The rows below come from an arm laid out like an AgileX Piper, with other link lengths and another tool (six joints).
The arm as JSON. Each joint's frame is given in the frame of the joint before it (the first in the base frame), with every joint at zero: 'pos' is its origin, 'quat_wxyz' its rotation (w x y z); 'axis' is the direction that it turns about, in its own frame. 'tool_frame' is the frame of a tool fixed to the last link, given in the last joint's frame.
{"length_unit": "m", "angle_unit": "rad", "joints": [
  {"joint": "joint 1", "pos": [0.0, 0.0, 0.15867], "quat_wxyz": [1.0, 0.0, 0.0, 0.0], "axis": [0.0, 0.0, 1.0]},
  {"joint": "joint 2", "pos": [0.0, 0.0, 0.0], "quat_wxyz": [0.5, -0.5, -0.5, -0.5], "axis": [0.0, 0.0, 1.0]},
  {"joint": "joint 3", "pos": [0.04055, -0.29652, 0.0], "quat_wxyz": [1.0, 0.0, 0.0, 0.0], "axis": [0.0, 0.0, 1.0]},
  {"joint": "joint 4", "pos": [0.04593, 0.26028, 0.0], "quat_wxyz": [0.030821, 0.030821, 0.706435, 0.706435], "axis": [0.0, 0.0, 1.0]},
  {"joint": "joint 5", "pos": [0.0, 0.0, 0.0], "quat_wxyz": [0.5, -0.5, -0.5, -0.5], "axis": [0.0, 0.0, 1.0]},
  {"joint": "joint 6", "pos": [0.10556, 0.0, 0.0], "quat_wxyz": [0.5, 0.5, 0.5, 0.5], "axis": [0.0, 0.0, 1.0]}
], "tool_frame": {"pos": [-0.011, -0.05, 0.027], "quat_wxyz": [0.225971, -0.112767, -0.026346, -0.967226]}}
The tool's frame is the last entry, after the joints.
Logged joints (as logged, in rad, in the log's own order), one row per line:
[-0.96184, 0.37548, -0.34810, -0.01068, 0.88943, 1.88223]
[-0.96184, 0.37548, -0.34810, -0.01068, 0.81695, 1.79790]
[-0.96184, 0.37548, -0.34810, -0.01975, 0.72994, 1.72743]
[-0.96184, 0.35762, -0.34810, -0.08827, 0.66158, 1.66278]
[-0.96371, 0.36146, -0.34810, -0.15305, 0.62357, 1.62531]
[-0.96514, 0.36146, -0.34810, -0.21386, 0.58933, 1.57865]
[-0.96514, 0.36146, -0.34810, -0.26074, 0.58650, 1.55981]
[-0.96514, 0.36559, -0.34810, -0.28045, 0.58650, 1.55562]
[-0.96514, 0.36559, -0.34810, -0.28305, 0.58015, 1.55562]
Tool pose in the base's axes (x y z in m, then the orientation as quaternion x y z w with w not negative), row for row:
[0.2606, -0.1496, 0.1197, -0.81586, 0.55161, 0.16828, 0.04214]
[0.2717, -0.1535, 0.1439, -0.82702, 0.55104, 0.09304, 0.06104]
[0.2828, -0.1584, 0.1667, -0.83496, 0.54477, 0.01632, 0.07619]
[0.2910, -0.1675, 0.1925, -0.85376, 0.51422, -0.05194, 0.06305]
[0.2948, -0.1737, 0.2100, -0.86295, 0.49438, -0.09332, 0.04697]
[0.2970, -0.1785, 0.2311, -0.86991, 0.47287, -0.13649, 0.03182]
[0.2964, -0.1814, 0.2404, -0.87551, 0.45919, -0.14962, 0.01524]
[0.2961, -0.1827, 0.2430, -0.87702, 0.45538, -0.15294, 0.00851]
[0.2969, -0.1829, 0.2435, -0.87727, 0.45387, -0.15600, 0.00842]
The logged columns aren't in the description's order. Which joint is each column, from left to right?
Columns, left to right: joint 3, joint 6, joint 1, joint 4, joint 5, joint 2.
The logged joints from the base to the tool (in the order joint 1, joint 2, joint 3, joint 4, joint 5, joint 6), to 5 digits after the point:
[-0.34810, 1.88223, -0.96184, -0.01068, 0.88943, 0.37548]
[-0.34810, 1.79790, -0.96184, -0.01068, 0.81695, 0.37548]
[-0.34810, 1.72743, -0.96184, -0.01975, 0.72994, 0.37548]
[-0.34810, 1.66278, -0.96184, -0.08827, 0.66158, 0.35762]
[-0.34810, 1.62531, -0.96371, -0.15305, 0.62357, 0.36146]
[-0.34810, 1.57865, -0.96514, -0.21386, 0.58933, 0.36146]
[-0.34810, 1.55981, -0.96514, -0.26074, 0.58650, 0.36146]
[-0.34810, 1.55562, -0.96514, -0.28045, 0.58650, 0.36559]
[-0.34810, 1.55562, -0.96514, -0.28305, 0.58015, 0.36559]

